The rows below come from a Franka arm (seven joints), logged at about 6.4 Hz.
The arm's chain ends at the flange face. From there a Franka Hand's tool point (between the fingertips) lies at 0.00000 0.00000 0.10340 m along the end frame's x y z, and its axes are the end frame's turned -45 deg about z.
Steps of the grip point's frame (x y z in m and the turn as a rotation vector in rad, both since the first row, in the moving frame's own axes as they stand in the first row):
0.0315, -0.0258, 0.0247, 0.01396, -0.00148, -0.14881
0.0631, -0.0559, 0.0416, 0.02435, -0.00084, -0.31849
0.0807, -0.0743, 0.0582, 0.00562, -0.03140, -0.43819
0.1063, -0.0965, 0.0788, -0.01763, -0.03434, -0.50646
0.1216, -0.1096, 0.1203, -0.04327, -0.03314, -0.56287
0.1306, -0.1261, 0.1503, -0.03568, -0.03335, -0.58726
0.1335, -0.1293, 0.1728, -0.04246, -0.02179, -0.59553
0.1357, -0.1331, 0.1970, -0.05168, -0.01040, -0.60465
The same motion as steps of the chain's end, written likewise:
0.0052, -0.0397, 0.0247, 0.00882, -0.01092, -0.14881
0.0072, -0.0827, 0.0416, 0.01662, -0.01781, -0.31849
0.0067, -0.1120, 0.0583, -0.01823, -0.02618, -0.43819
0.0072, -0.1473, 0.0789, -0.03675, -0.01182, -0.50646
0.0063, -0.1686, 0.1204, -0.05403, 0.00716, -0.56287
0.0016, -0.1862, 0.1504, -0.04881, 0.00165, -0.58726
0.0002, -0.1898, 0.1729, -0.04543, 0.01462, -0.59553
-0.0023, -0.1935, 0.1971, -0.04390, 0.02919, -0.60465

